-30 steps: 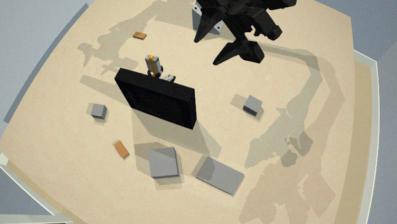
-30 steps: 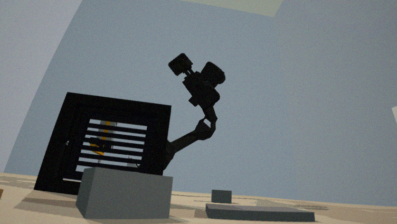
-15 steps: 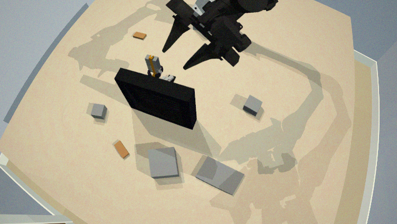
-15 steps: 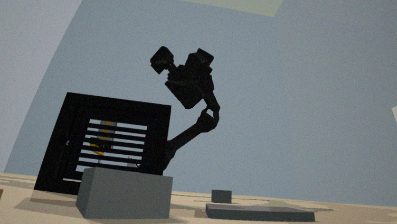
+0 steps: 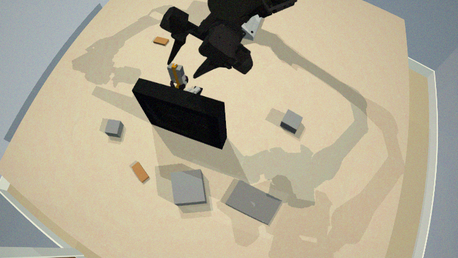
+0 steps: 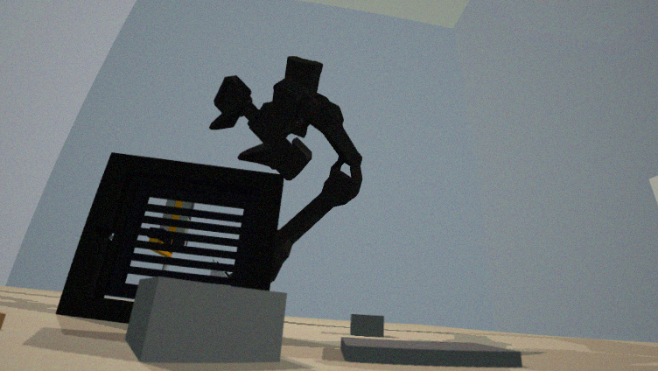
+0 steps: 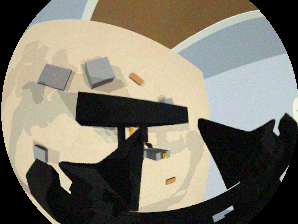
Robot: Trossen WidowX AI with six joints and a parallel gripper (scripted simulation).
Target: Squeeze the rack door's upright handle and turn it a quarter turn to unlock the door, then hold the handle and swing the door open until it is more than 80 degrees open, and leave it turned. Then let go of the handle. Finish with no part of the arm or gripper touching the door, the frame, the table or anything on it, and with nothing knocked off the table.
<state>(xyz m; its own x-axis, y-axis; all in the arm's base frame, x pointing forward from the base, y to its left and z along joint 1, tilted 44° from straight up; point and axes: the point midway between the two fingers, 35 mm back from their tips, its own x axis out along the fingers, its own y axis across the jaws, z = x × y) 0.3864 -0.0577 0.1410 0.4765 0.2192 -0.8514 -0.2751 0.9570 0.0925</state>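
My gripper tip is 5 cm past the upright grey handle, 6 cm to the left of it and 13 cm above it. Also, from my gripper tip: grey box (16 cm ahead, 7 cm to the left, 22 cm below); flat grey slab (12 cm ahead, 22 cm to the left, 23 cm below).
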